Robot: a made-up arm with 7 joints. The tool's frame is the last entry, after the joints.
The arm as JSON. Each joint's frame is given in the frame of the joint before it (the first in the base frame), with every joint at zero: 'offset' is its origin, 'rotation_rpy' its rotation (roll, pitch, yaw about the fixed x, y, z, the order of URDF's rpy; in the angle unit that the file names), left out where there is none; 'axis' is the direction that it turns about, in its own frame. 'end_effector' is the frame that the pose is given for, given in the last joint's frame.
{
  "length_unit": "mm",
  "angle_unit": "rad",
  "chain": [
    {
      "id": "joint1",
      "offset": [
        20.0,
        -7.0,
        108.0
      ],
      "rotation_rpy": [
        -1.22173,
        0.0,
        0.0
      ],
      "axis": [
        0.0,
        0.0,
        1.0
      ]
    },
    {
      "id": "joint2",
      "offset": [
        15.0,
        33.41,
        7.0
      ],
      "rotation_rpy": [
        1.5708,
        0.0,
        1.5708
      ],
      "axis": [
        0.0,
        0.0,
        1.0
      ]
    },
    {
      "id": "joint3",
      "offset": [
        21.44,
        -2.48,
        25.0
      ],
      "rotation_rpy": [
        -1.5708,
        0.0,
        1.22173
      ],
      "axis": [
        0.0,
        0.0,
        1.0
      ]
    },
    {
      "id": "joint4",
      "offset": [
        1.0,
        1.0,
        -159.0
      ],
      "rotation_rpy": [
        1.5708,
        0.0,
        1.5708
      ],
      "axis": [
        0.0,
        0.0,
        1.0
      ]
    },
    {
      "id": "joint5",
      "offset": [
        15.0,
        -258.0,
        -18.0
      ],
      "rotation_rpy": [
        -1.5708,
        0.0,
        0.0
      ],
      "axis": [
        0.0,
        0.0,
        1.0
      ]
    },
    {
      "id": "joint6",
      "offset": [
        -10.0,
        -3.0,
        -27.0
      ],
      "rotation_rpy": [
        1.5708,
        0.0,
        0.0
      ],
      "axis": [
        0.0,
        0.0,
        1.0
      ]
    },
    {
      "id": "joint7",
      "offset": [
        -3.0,
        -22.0,
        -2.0
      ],
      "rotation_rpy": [
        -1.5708,
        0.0,
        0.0
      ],
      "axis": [
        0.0,
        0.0,
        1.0
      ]
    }
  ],
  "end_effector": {
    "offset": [
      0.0,
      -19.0,
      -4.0
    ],
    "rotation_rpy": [
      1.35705,
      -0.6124,
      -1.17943
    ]
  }
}
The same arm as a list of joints. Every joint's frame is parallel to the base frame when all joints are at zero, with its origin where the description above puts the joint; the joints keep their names.
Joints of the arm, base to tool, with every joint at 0 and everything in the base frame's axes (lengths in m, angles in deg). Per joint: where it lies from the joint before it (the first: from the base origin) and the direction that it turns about. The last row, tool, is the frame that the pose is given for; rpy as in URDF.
joint1: axis 0 0.9397 0.342 origin 0.02 -0.007 0.108
joint2: axis 1 0 0 origin 0.015 0.018 -0.029
joint3: axis 0 0 1 origin 0.025 0.005 -0.021
joint4: axis 0 1 0 origin -0.001 0.001 -0.159
joint5: axis 0 0 1 origin -0.015 -0.018 -0.258
joint6: axis 0 1 0 origin 0.01 0.003 -0.027
joint7: axis 0 0 1 origin 0.003 -0.002 -0.022
tool: origin 0 0.019 -0.004 rpy 77.75 -35.09 112.42

